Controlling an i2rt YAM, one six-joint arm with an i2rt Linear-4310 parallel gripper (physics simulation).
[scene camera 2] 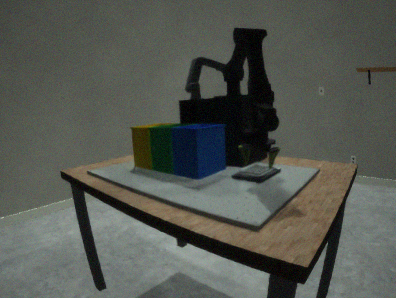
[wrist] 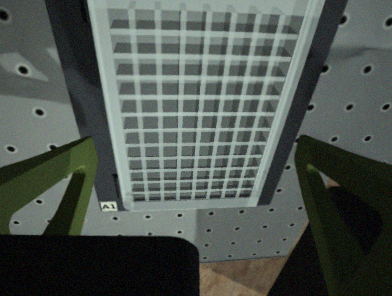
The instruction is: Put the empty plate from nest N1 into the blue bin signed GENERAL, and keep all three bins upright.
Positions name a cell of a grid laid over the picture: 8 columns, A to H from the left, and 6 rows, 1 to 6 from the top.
A green bin (scene camera 2: D3): 99 cm from the lens. A blue bin (scene camera 2: E4): 87 cm from the lens. A yellow bin (scene camera 2: C3): 109 cm from the lens. The marked spots on the green bin and the blue bin are 19 cm apart.
